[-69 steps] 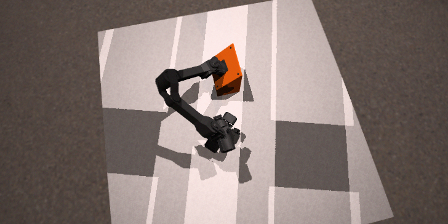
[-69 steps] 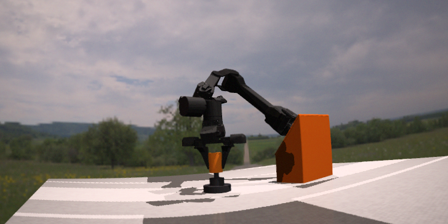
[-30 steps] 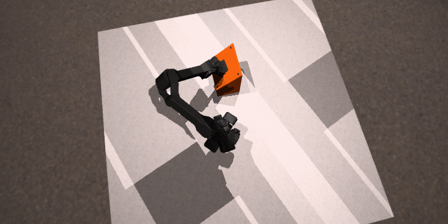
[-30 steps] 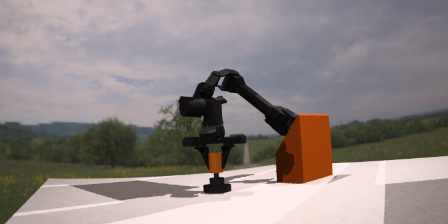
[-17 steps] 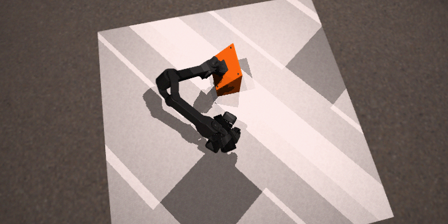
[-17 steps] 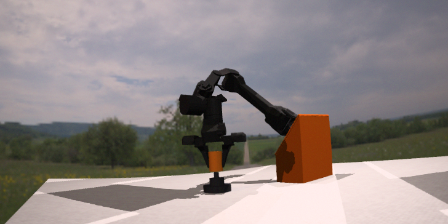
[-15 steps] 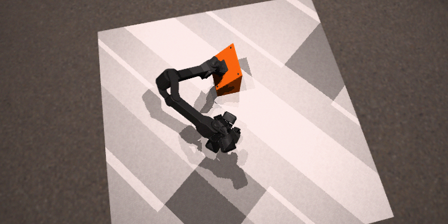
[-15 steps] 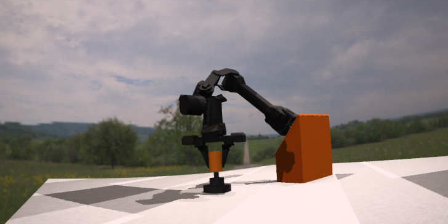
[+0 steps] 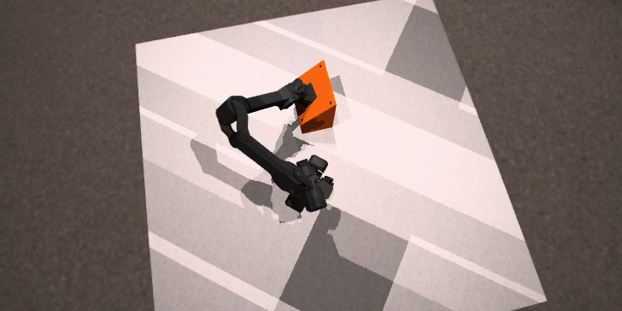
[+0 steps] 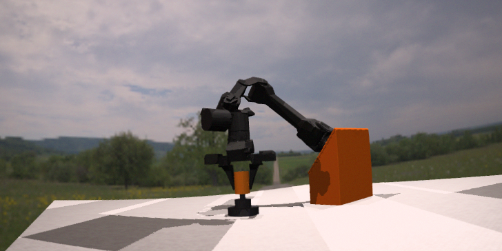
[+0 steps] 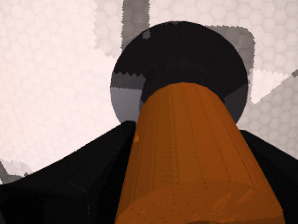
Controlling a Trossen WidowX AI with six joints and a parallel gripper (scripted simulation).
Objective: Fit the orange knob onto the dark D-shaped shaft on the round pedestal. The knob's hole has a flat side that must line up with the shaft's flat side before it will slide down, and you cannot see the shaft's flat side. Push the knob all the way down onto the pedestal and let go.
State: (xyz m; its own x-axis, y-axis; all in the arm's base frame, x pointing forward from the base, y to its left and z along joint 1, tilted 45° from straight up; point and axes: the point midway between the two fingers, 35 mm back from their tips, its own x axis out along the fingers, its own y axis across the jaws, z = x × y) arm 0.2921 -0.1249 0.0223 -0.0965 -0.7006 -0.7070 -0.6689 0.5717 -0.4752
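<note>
The orange knob lies 2 cm above my gripper tip. The rest, counted from my gripper tip: dark pedestal with shaft: 4 cm below.
</note>
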